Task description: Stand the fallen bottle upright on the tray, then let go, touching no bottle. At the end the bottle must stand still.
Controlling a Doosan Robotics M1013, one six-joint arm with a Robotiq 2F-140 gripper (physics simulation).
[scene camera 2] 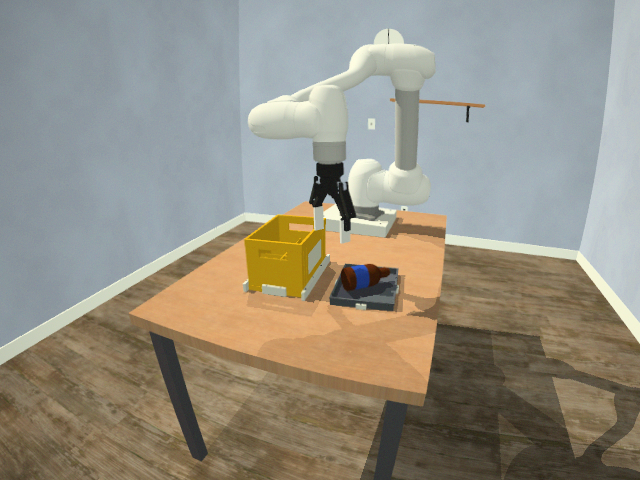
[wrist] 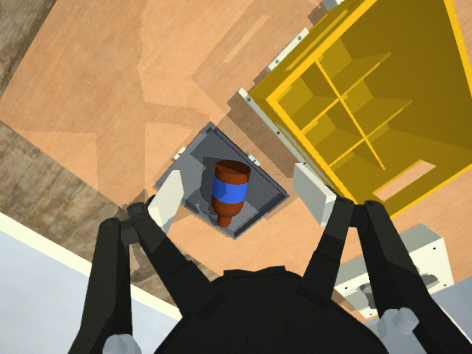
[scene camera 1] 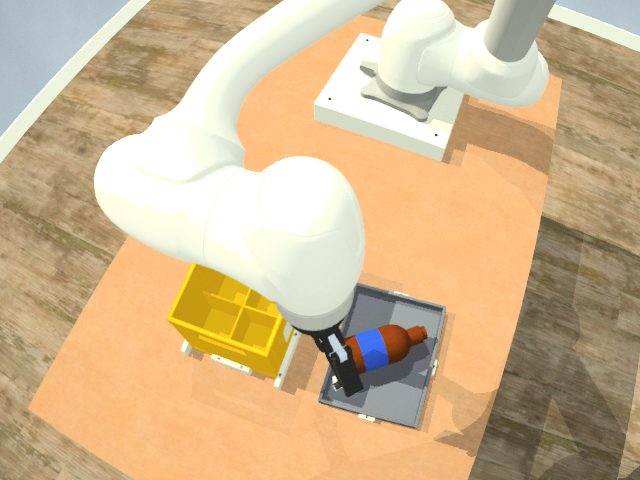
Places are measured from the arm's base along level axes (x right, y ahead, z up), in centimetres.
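Pixels of known places: gripper, fingertip midpoint: (scene camera 2: 331, 235) (wrist: 238, 178); arm's base, origin of the base link: (scene camera 2: 362, 214) (scene camera 1: 405, 89).
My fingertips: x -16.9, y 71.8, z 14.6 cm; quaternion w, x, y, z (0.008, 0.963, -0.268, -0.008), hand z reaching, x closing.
Note:
Ahead of a thing's pixels: the offset from my fingertips to its top centre.
A brown bottle with a blue label @[dx -8.1, dy -10.1, dz -11.9 cm] (scene camera 1: 373, 350) (scene camera 2: 360, 276) (wrist: 230, 191) lies on its side in the grey tray @[dx -8.5, dy -9.0, dz -17.2 cm] (scene camera 1: 398, 400) (scene camera 2: 379, 304) (wrist: 200, 147). Its base faces the crate side and its neck points toward the tray's far side from the crate. My gripper (scene camera 2: 331, 235) (wrist: 238, 178) is open and empty, fingers pointing down. It hangs above the level of the bottle, near the crate's side in scene camera 2. In the wrist view the bottle shows below, between the two pads, left of centre. In scene camera 1 the wrist hides one finger, and the other finger overlaps the bottle's base end.
A yellow crate with dividers @[dx +18.9, dy -6.4, dz -2.2 cm] (scene camera 1: 258, 361) (scene camera 2: 273, 273) (wrist: 430, 100) stands beside the tray, taller than it, with white brackets at its foot. Small white clips sit around the tray. The arm's white base plate (scene camera 1: 361, 118) (scene camera 2: 356, 225) (wrist: 425, 240) is farther back on the table.

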